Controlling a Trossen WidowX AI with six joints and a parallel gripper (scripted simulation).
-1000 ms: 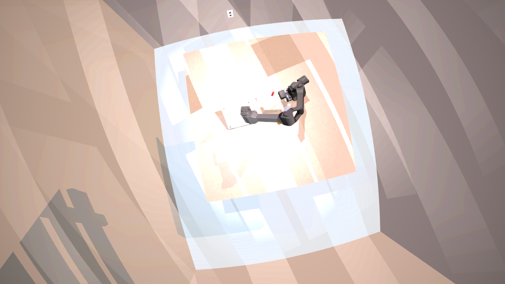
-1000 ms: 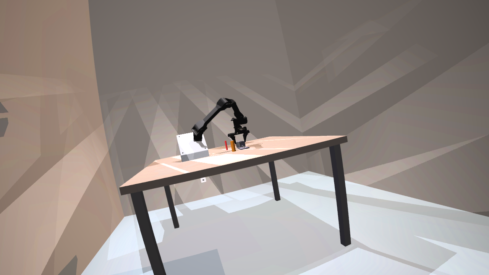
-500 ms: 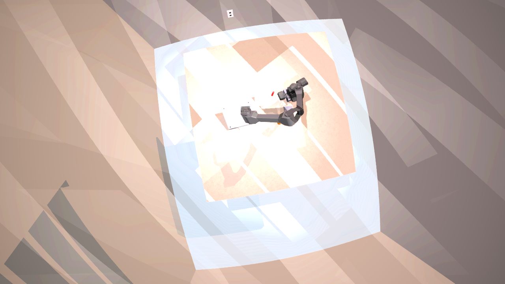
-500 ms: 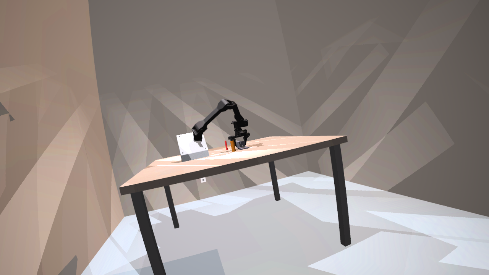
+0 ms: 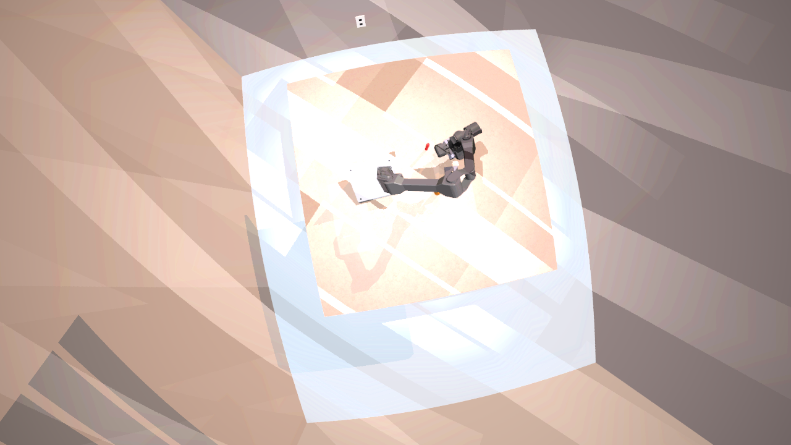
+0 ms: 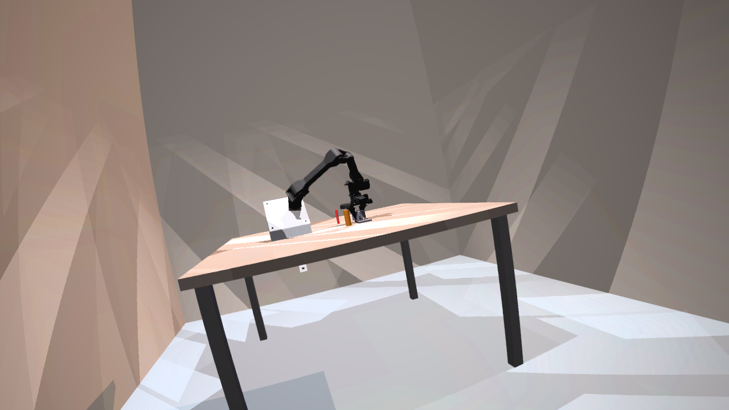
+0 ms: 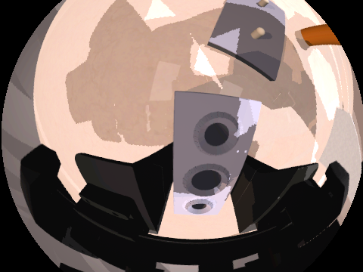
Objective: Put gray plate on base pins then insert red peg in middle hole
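Right now my gripper tip is 15 cm to the left of the pin base. Also, from my gripper tip: yellow-orange object (22 cm to the right, 9 cm behind, 3 cm above); gray plate (3 cm above); red peg (12 cm behind, 3 cm above, 1 cm to the left).
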